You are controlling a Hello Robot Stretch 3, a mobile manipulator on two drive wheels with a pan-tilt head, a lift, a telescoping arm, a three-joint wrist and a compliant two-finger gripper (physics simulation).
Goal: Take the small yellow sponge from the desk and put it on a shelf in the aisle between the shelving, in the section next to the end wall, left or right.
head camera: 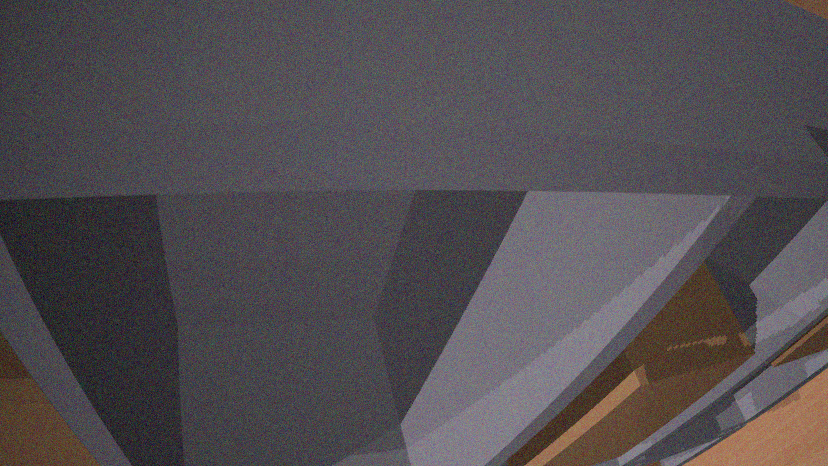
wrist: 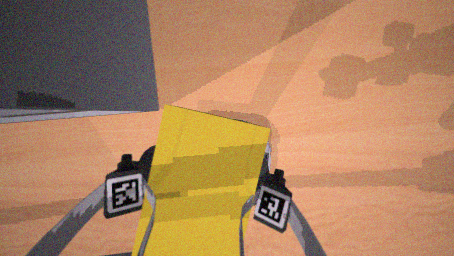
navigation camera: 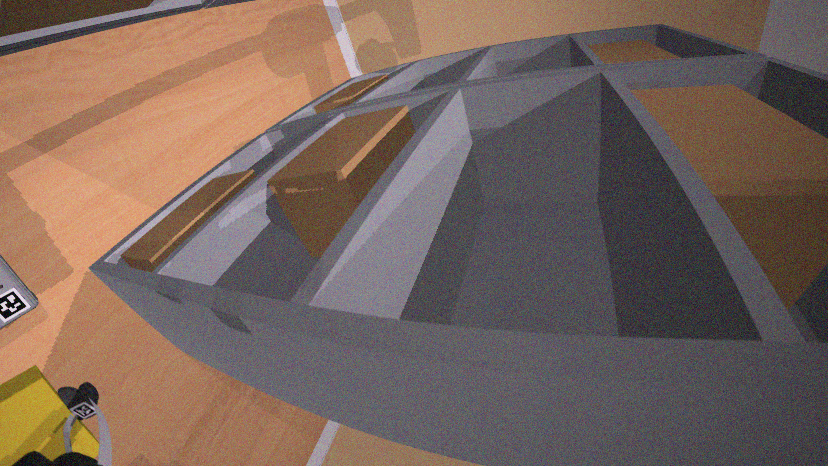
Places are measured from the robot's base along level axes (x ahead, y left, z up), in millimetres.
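Pixels of known places: gripper, fingertip midpoint: (navigation camera: 36, 425).
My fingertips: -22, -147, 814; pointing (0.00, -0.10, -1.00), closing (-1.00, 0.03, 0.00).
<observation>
Behind a point stands the place of what it marks, as x, y, z.
The yellow sponge (navigation camera: 23, 412) {-11, -109, 865} (wrist: 212, 142) is held between the two fingers of my gripper (wrist: 205, 166) {-22, -147, 814}, which is shut on it. In the wrist view the sponge is slightly tilted, and its far end sticks out past the fingertips, over the wood floor. In the navigation view the sponge is at the lower left, with one finger beside it. The grey shelving (head camera: 347, 86) {209, -202, 1251} (navigation camera: 405, 370) {210, -206, 1120} (wrist: 75, 50) fills most of the head view. In the wrist view its corner is at the upper left, near the sponge's far end, but apart from it in the picture. The desk does not show.
Brown boxes (navigation camera: 194, 222) {456, -160, 346} (navigation camera: 747, 133) {653, -115, 1604} stand in several shelf compartments. A compartment without a visible box lies in the middle of the navigation view. Another grey edge (navigation camera: 121, 31) {643, 508, 0} is at the upper left. A tan wall (navigation camera: 492, 17) {2013, 311, 1016} with a white strip (navigation camera: 344, 43) {1983, 394, 46} is behind the shelving.
</observation>
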